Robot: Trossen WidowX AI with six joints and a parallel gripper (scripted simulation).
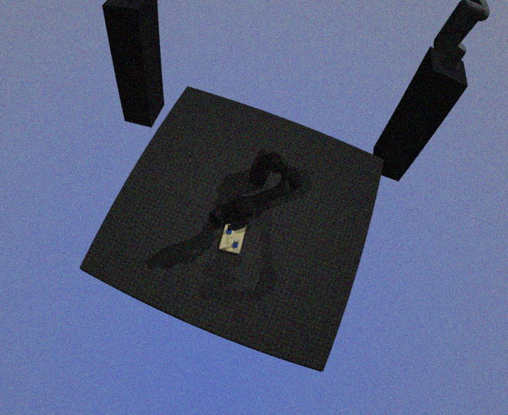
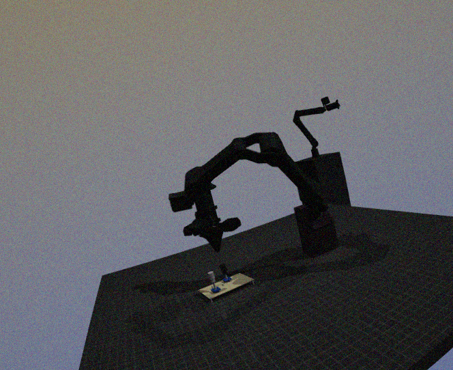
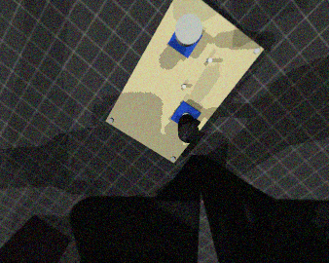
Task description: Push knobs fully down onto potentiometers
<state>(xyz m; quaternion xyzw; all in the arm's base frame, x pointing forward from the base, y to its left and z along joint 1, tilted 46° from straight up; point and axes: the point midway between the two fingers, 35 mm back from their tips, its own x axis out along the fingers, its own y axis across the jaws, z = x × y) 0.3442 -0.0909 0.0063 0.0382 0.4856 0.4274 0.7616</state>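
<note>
Right now my gripper tip is 60 mm above the dark knob. Also, from my gripper tip: potentiometer (70 mm below, 60 mm ahead, 50 mm to the left).
</note>
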